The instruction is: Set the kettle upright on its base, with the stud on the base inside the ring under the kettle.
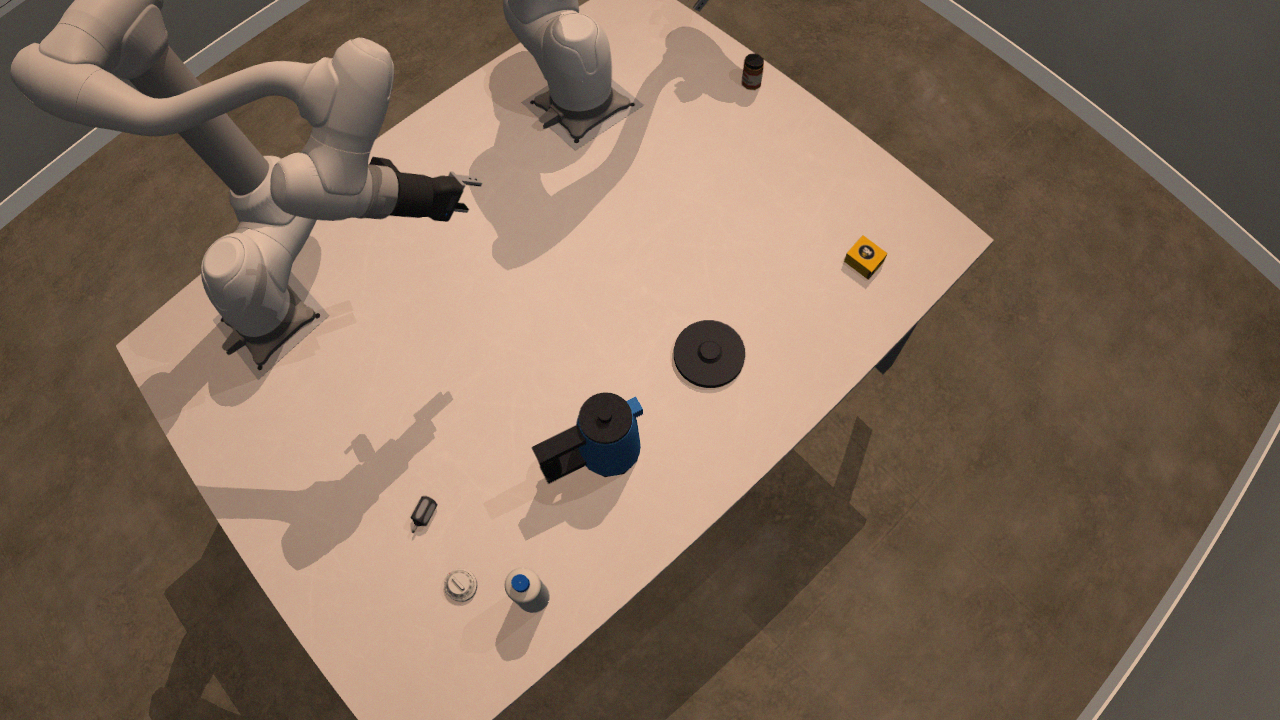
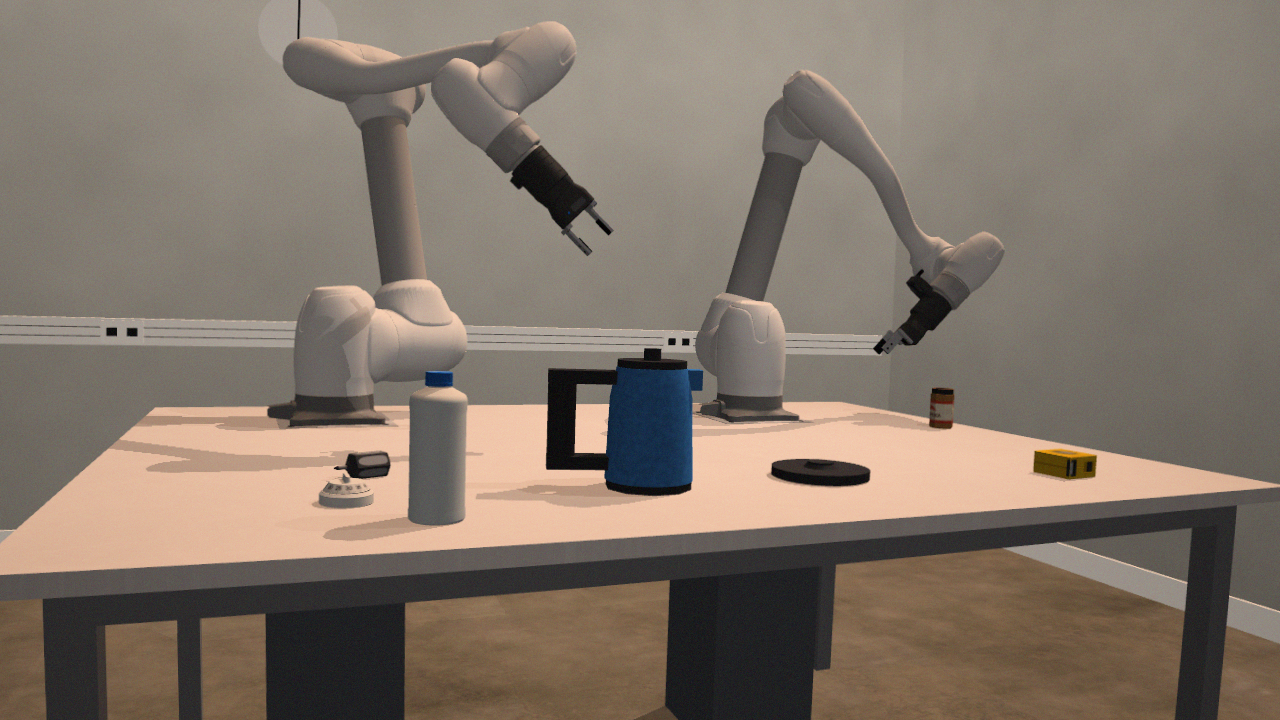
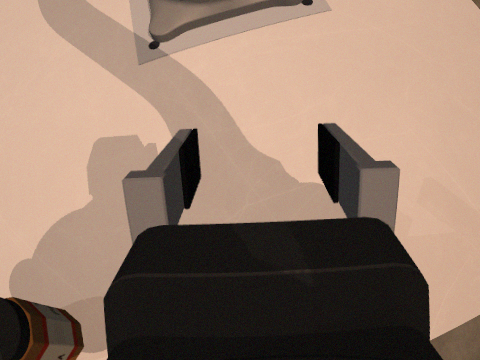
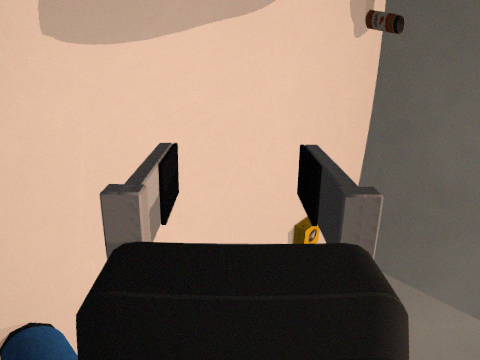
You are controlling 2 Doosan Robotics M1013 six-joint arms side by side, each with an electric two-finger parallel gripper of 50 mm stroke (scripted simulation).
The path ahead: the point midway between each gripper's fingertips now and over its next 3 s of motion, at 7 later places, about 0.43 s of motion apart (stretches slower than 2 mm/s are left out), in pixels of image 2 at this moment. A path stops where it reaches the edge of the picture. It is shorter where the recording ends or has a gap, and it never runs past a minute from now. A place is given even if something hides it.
The left gripper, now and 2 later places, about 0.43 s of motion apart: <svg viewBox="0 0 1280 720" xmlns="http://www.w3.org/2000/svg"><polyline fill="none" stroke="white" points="880,351 857,355 852,356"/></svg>
The right gripper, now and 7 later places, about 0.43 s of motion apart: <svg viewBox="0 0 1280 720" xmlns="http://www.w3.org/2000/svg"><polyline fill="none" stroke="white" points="600,243 601,242 605,242 612,240 621,241 626,246 625,255 618,266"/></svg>
